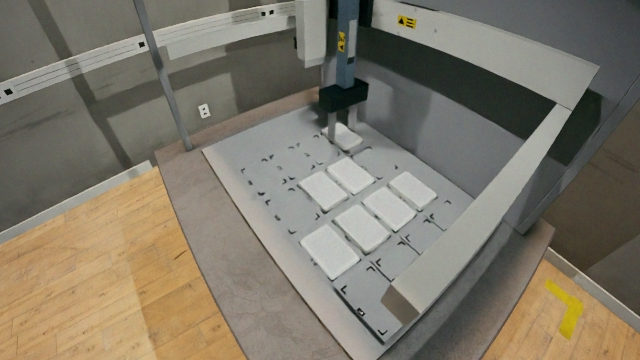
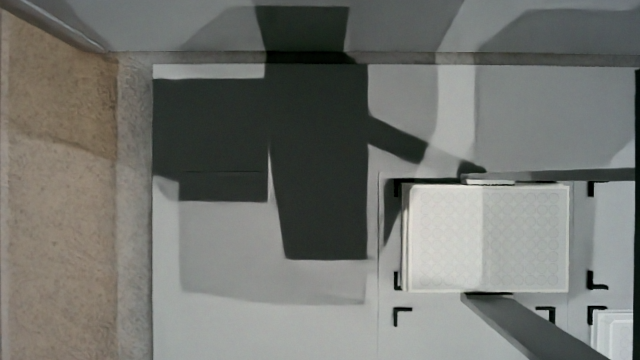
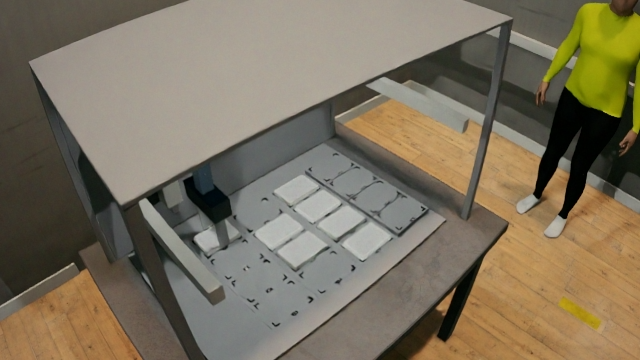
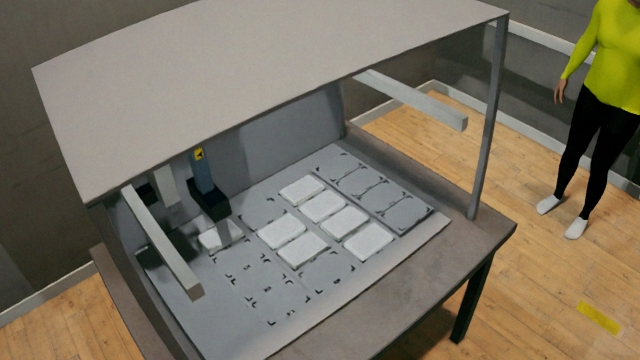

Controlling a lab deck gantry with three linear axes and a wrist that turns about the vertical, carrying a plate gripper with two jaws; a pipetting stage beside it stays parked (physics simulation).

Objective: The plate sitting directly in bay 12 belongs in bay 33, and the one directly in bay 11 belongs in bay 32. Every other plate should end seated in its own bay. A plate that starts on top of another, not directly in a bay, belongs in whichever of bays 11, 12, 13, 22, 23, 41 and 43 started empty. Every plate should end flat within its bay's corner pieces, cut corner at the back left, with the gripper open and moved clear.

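Frame: origin at the robot's base, x ahead, y left, z up, level; metres.
Where they show: gripper, fingertip midpoint: [image 1: 341, 135] [image 2: 482, 237] [image 3: 216, 237] [image 4: 220, 236]; robot's base, origin of the base link: [image 1: 242, 170] [image 3: 275, 325] [image 4: 271, 324].
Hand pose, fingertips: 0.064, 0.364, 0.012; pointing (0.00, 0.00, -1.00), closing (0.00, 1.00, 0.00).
Note:
Each offset is from my fingertips to the top centre of the thing, as dx, dy, dz. "spot": to the spot under its first point.
My gripper [image 1: 342, 132] [image 2: 487, 237] [image 3: 214, 236] [image 4: 216, 236] is shut on a white plate, its jaws against the two long sides. This plate {+0.001, +0.000, +0.007} [image 1: 348, 140] [image 2: 445, 260] [image 3: 206, 241] [image 4: 210, 242] is level, in or low over bay 41 at the back left; its contact with the deck cannot be told. Six other plates lie flat in bays: bay 13 plate {+0.328, -0.321, +0.002} [image 1: 330, 251] [image 3: 367, 241], bay 23 plate {+0.328, -0.214, +0.002} [image 1: 361, 227] [image 3: 341, 223], bay 33 plate {+0.328, -0.107, +0.002} [image 1: 389, 208] [image 3: 317, 206], bay 43 plate {+0.328, +0.000, +0.002} [image 1: 412, 190] [image 3: 296, 190], bay 22 plate {+0.164, -0.214, +0.002} [image 1: 323, 191] [image 3: 301, 250], bay 32 plate {+0.164, -0.107, +0.002} [image 1: 351, 175] [image 3: 278, 230].
The pipetting stage [image 1: 311, 37] [image 4: 166, 186] hangs beside the gripper's column. A raised section {spot: +0.497, -0.247, +0.002} [image 3: 385, 200] [image 4: 390, 200] with several empty bays lies right of the plates. The back wall [image 1: 425, 120] stands close behind bay 41. A light beam [image 3: 182, 252] crosses above the left side.

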